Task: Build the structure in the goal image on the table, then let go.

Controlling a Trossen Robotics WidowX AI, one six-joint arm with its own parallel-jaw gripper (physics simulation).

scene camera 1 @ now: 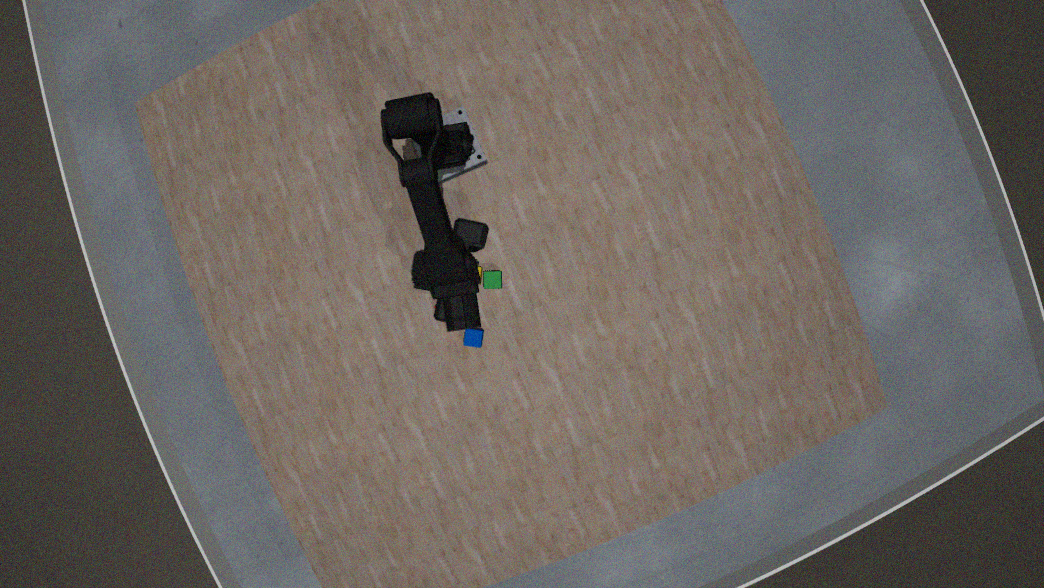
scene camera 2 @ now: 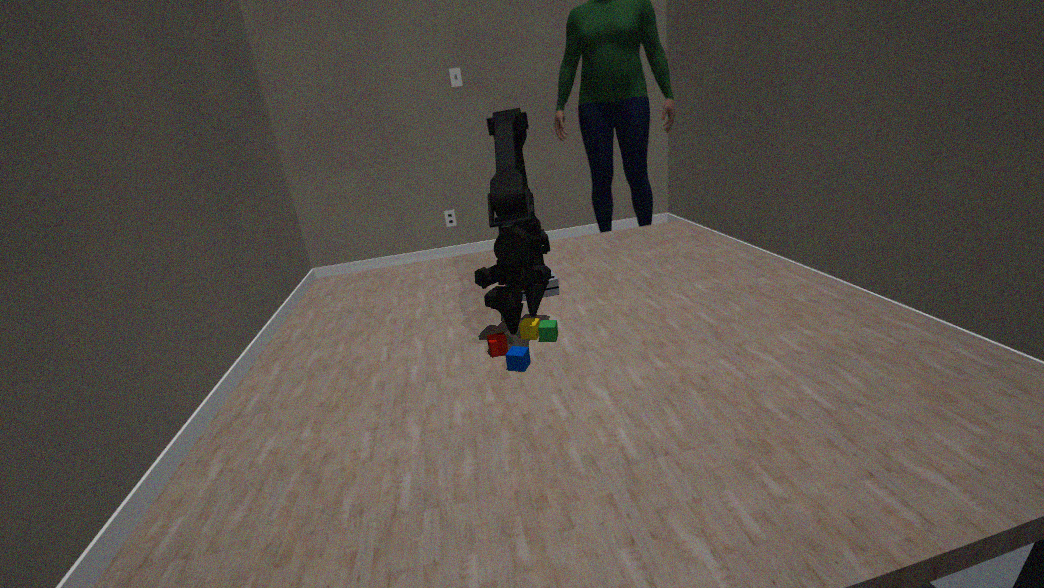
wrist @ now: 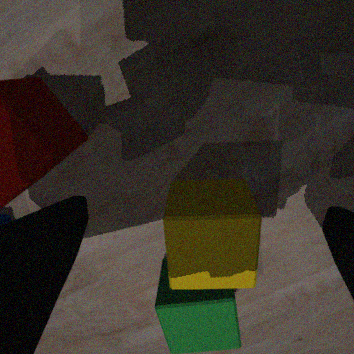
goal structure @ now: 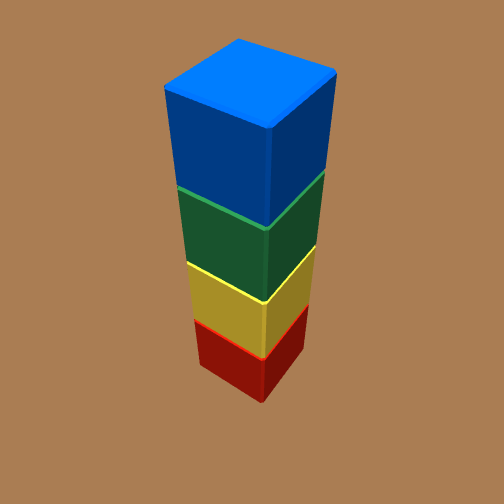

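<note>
The yellow cube (scene camera 1: 479,271) (scene camera 2: 529,329) (wrist: 212,245) stands beside the green cube (scene camera 1: 492,279) (scene camera 2: 547,330) (wrist: 200,327), close to it; whether they touch is unclear. The red cube (scene camera 2: 497,344) (wrist: 35,130) sits left of them in scene camera 2; the arm hides it in scene camera 1. The blue cube (scene camera 1: 473,338) (scene camera 2: 517,358) (wrist: 4,218) lies near the red one, nearer to scene camera 2, apart from the yellow and green pair. My gripper (scene camera 2: 523,323) (wrist: 208,213) is open and points down above the yellow cube, which shows between the fingers in the wrist view.
The wood-grain table top (scene camera 1: 620,292) (scene camera 2: 657,438) bears the cubes and the arm's grey base plate (scene camera 1: 478,159) (scene camera 2: 553,287). The red and blue cubes are close to the gripper's left finger (wrist: 50,240) in the wrist view. A person (scene camera 2: 613,58) stands beyond the table.
</note>
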